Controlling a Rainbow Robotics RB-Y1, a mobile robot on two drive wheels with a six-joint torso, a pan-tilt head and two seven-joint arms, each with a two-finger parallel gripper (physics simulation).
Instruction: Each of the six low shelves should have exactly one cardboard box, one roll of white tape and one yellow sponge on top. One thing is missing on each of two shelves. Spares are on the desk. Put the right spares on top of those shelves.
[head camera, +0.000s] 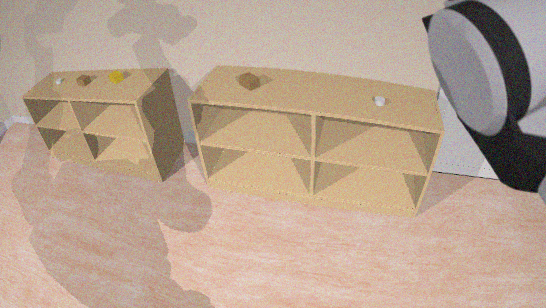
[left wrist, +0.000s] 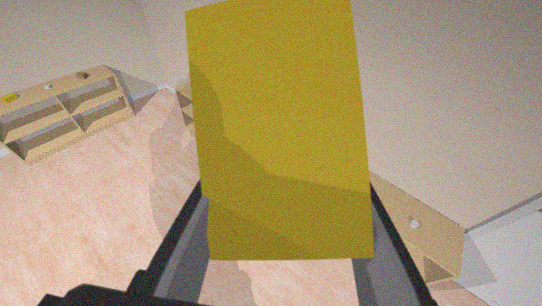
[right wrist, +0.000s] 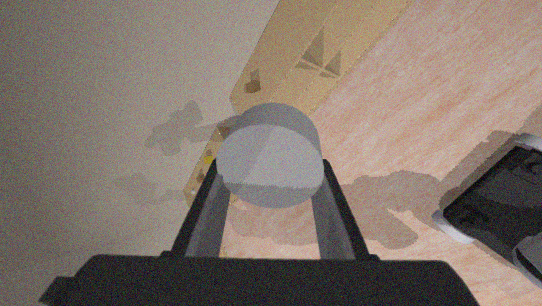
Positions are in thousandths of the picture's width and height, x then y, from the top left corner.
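Labels:
A white door (head camera: 842, 505) stands 218 cm from the lens.

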